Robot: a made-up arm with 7 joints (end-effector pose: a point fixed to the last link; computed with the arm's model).
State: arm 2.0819 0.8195 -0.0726 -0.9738 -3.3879 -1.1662 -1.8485
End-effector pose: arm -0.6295 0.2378 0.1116 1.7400 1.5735 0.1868
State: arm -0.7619 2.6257 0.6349 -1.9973 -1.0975 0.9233 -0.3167
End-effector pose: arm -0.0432 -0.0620 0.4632 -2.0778 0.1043 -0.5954
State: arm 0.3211 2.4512 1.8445 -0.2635 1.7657 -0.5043 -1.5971
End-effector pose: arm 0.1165 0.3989 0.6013 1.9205 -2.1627 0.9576
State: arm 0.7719 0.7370 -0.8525 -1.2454 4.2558 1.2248 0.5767
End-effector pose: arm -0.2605 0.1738 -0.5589 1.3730 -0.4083 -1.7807
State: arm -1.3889 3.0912 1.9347 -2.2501 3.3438 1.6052 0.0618
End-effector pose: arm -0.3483 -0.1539 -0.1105 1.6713 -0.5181 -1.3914
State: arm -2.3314 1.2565 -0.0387 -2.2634 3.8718 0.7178 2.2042
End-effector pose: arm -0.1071 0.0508 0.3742 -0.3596 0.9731 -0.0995
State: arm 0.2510 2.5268 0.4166 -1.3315 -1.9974 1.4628 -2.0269
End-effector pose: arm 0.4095 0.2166 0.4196 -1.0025 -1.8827 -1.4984
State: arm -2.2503 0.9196 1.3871 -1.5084 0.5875 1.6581 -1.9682
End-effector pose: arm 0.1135 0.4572 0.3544 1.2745 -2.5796 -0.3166
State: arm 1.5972 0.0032 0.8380 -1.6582 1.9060 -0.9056 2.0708
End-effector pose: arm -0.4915 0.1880 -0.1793 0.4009 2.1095 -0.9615
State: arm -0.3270 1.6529 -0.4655 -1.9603 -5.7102 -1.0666 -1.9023
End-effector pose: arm 0.3779 0.2940 -0.0250 -1.5619 1.4727 1.1834
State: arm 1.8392 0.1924 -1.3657 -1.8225 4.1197 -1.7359 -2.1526
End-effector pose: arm -0.3133 -0.3880 -0.1315 -0.9763 2.3657 0.5370
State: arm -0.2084 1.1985 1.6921 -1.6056 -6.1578 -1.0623 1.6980
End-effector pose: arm -0.0405 0.5398 0.1724 0.1815 2.6046 1.0361
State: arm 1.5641 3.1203 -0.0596 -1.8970 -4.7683 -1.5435 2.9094
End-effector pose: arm 0.3125 0.2572 -0.2873 -1.1053 0.7671 1.6357
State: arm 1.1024 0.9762 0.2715 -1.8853 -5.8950 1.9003 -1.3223
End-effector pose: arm -0.0411 0.4044 -0.2902 -0.1452 1.2438 -1.0058
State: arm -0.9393 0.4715 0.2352 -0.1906 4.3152 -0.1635 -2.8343
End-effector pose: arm 0.6205 0.2255 -0.3135 -0.6543 -1.0390 1.3074
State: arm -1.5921 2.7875 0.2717 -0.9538 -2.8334 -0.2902 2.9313
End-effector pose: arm -0.5302 0.2343 0.3643 -2.3461 1.4444 -1.0686
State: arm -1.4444 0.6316 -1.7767 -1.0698 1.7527 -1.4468 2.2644
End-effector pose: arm 0.6412 -0.0663 -0.1782 -2.5694 -0.2111 0.4995
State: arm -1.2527 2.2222 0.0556 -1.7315 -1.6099 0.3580 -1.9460
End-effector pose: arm -0.0152 0.2138 0.4939 -1.2450 -2.4809 -0.8299
